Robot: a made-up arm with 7 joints.
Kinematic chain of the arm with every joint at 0, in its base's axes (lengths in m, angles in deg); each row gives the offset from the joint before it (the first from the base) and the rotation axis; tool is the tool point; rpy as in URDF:
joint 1: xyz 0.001 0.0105 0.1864 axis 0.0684 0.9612 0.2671
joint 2: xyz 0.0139 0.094 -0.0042 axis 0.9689 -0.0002 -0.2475
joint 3: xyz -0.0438 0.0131 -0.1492 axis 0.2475 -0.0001 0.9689
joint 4: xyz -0.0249 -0.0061 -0.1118 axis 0.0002 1 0
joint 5: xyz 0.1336 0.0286 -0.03 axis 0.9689 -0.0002 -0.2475
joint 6: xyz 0.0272 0.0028 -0.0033 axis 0.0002 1 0
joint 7: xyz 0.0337 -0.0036 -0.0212 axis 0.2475 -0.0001 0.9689
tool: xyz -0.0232 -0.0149 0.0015 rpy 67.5 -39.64 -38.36
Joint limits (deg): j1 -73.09..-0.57 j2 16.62..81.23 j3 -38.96..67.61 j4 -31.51..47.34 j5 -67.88..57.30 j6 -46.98..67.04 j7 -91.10..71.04
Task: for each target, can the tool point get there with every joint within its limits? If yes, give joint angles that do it. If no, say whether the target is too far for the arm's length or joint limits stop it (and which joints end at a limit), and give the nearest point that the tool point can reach.
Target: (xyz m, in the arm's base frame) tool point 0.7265 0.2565 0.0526
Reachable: no: too far | nearest point 0.4716 0.2007 0.1012 | short by 0.265 m
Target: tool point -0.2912 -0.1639 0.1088
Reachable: no: joint limits stop it (at a limit: joint 1, joint 2, joint 3, joint 4, joint 5, joint 6, joint 7) | nearest point 0.0512 0.0613 -0.0248 | short by 0.431 m
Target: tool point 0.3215 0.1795 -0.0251
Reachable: yes | joints -41.06 27.53 -17.93 21.98 -28.05 15.85 -12.78
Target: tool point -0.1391 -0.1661 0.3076
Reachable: no: joint limits stop it (at a limit: joint 1, joint 2, joint 3, joint 4, joint 6, joint 7) | nearest point 0.2071 -0.0060 0.2199 | short by 0.391 m
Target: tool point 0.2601 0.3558 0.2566
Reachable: yes | joints -45.71 63.76 22.82 -4.75 30.06 21.81 52.02
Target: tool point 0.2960 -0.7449 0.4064
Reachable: no: too far | nearest point 0.2946 -0.0428 0.1907 | short by 0.734 m
